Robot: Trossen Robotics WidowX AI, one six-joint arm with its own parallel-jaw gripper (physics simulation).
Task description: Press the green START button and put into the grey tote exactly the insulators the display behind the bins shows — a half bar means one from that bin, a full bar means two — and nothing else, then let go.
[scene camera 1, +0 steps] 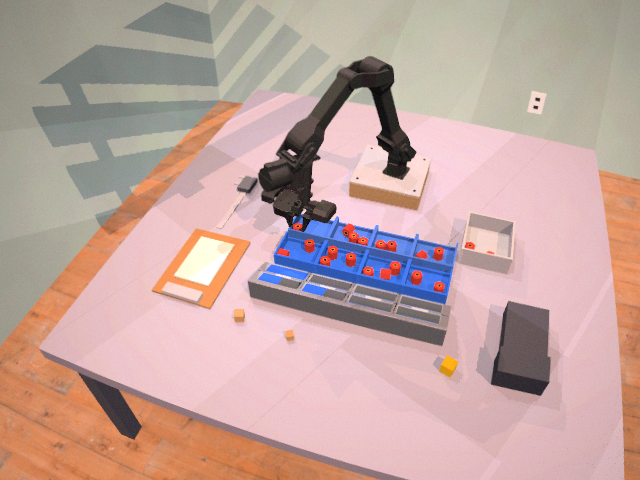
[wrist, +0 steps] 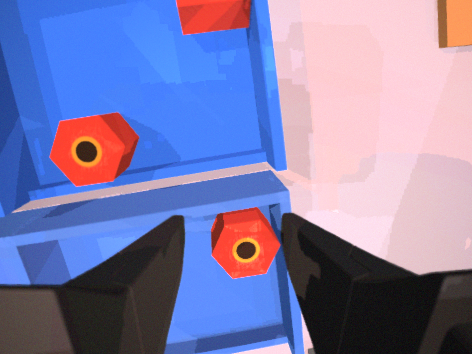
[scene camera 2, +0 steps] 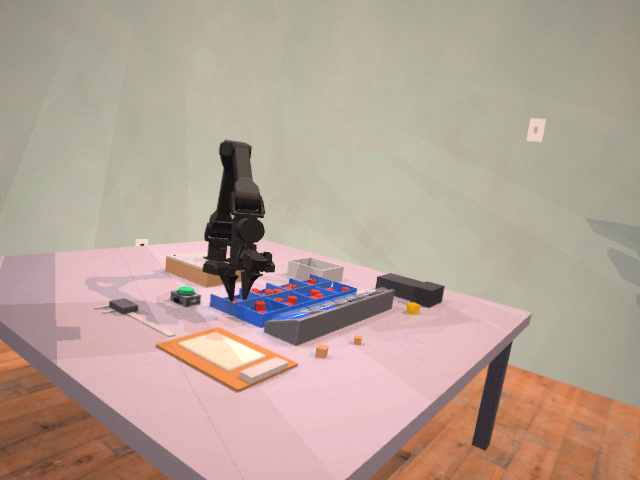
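My gripper [scene camera 1: 298, 225] [scene camera 2: 238, 299] [wrist: 233, 225] is partly open, pointing down over the back left bin of the blue bins [scene camera 1: 316, 228] [scene camera 2: 248, 314]. A red hexagonal insulator [wrist: 225, 250] stands upright between the fingers in the wrist view, untouched as far as shows, close to the bin's side wall. The grey display [scene camera 1: 341, 312] [scene camera 2: 330, 325] shows one full and one half blue bar in its left panel, and a half bar in the second panel's lower row. The tote [scene camera 1: 483, 260] [scene camera 2: 305, 271] holds an upright insulator [scene camera 1: 469, 245] and a partly hidden red piece. The green START button [scene camera 2: 186, 290] is left of the bins.
Bin divider walls rise around the gripper. An orange clipboard [scene camera 1: 235, 258] [scene camera 2: 170, 347] lies to the left. A dark box [scene camera 1: 522, 346] [scene camera 2: 408, 289], a yellow cube [scene camera 1: 448, 366] [scene camera 2: 413, 308] and two small orange cubes stand beyond the display. More insulators, some tipped over, lie in the other bins.
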